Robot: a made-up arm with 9 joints. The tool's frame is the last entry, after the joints.
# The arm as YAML. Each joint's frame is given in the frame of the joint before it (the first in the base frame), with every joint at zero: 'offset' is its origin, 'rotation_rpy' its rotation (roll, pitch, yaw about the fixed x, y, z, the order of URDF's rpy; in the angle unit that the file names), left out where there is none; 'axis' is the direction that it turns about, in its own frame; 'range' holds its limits. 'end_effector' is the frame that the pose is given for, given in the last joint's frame.
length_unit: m
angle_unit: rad
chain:
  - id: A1
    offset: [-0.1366, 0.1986, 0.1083]
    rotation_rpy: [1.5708, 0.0, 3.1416]
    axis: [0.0, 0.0, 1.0]
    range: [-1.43, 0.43]
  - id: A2
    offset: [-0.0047, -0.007, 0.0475]
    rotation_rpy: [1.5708, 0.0, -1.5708]
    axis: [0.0, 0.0, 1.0]
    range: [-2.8, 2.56]
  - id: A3
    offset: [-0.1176, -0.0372, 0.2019]
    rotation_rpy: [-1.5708, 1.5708, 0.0]
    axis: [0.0, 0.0, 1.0]
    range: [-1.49, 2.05]
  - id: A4
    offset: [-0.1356, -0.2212, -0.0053]
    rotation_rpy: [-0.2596, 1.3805, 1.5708]
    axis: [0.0, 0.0, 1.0]
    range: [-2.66, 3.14]
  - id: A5
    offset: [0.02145, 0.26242, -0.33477]
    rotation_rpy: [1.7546, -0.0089, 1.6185]
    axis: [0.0, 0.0, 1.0]
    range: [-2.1, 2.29]
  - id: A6
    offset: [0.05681, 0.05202, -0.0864]
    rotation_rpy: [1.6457, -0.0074, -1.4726]
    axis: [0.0, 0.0, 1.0]
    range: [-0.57, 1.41]
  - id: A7
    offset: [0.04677, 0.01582, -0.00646]
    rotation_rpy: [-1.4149, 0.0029, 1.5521]
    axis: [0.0, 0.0, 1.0]
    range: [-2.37, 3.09]
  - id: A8
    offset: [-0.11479, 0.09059, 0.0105]
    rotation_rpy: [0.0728, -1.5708, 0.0]
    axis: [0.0, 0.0, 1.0]
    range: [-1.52, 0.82]
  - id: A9
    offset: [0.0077, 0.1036, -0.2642]
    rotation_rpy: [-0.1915, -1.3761, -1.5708]
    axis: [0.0, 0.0, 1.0]
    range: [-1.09, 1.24]
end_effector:
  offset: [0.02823, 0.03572, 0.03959]
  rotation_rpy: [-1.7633, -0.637, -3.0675]
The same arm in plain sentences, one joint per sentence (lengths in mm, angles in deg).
The arm has nine revolute joints in a row. What follows holds with every joint at zero, and every direction is one of the base frame's.
Joint 1 is mounted 136.6 mm along -x and 198.6 mm along +y and 108.3 mm along +z from the base frame's origin and turns about +y, from -81.93 to 24.64 deg.
Joint 2 is mounted 4.7 mm along +x and 47.5 mm along +y and 7 mm along -z from joint 1 and turns about +x, from -160.43 to 146.68 deg.
Joint 3 is mounted 201.9 mm along +x and 37.2 mm along -y and 117.6 mm along +z from joint 2 and turns about +y, from -85.37 to 117.46 deg.
Joint 4 is mounted 135.6 mm along +x and 5.3 mm along -y and 221.2 mm along -z from joint 3 and turns about the direction (0.256711, 0.182808, 0.949042), from -152.41 to 179.91 deg.
Joint 5 is mounted 167.7 mm along +x and 95 mm along -y and 379.8 mm along -z from joint 4 and turns about the direction (0, -1, 0.0001), from -120.32 to 131.21 deg.
Joint 6 is mounted 68.1 mm along +x and 86.4 mm along +y and 36 mm along +z from joint 5 and turns about the direction (-0.985023, 0.074902, 0.155304), from -32.66 to 80.79 deg.
Joint 7 is mounted 2.1 mm along -x and 16.6 mm along -y and 46.9 mm along -z from joint 6 and turns about the direction (0, 0.0001, 1), from -135.79 to 177.04 deg.
Joint 8 is mounted 98.7 mm along +x and 107.9 mm along +y and 10.5 mm along +z from joint 7 and turns about the direction (0.0001, 1, -0.0001), from -87.09 to 46.98 deg.
Joint 9 is mounted 103.6 mm along +x and 264.2 mm along -y and 7.7 mm along +z from joint 8 and turns about the direction (0.963185, 0.189897, 0.190297), from -62.45 to 71.05 deg.
The tool frame, which is the frame that the pose is given for, is mounted 26 mm along +x and 33.9 mm along +y and 42.6 mm along +z from joint 9; its axes are the base frame's turned by roll -179.7, pitch -3.15 and yaw -42.26 deg (as in URDF: about the fixed x, then y, then z).

